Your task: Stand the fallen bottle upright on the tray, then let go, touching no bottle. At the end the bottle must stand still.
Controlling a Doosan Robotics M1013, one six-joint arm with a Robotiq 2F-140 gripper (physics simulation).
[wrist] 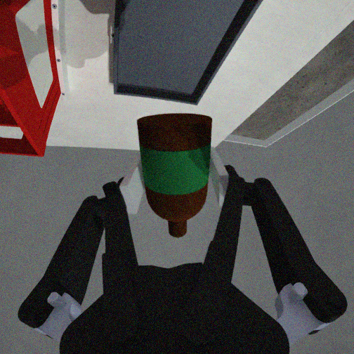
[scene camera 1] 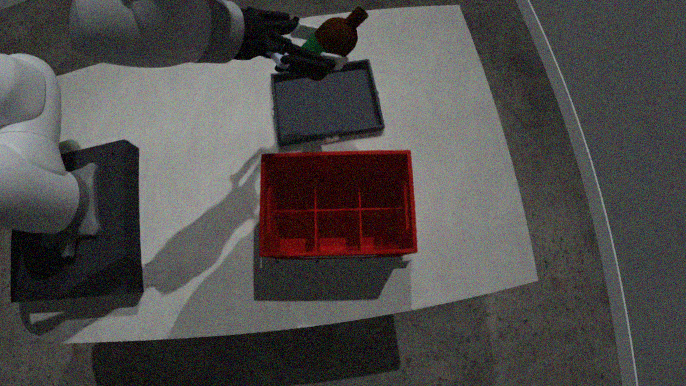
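Seen in the pictures: gripper, between the fingertips: (scene camera 1: 331, 48); arm's base, origin of its link: (scene camera 1: 71, 205).
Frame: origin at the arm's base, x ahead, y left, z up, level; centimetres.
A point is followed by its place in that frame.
The brown bottle (scene camera 1: 337, 37) @[x 70.6, y 9.8, z 21.4 cm] (wrist: 175, 172) with a green band is off the table, between the fingers. In the scene view it is tilted, its neck pointing up and to the right, and a finger partly covers its lower part. In the wrist view its neck points toward the palm and its flat base faces the tray side. My gripper (scene camera 1: 321, 44) @[x 69.9, y 12.0, z 15.4 cm] (wrist: 175, 162) is shut on the bottle around the green band. It holds it above the far edge of the dark grey tray (scene camera 1: 325, 110) @[x 67.3, y 10.0, z -6.5 cm] (wrist: 165, 45). No bottle shows standing on the tray.
A red crate with dividers (scene camera 1: 412, 200) @[x 77.4, y -18.8, z 10.5 cm] (wrist: 25, 120) stands on the near side of the tray, a narrow gap away. The dark robot base block (scene camera 1: 117, 200) @[x 14.3, y -1.9, z 0.0 cm] is at the left of the white table top (scene camera 1: 460, 150) @[x 97.0, y -7.1, z -7.0 cm]. The arm reaches in along the far left.
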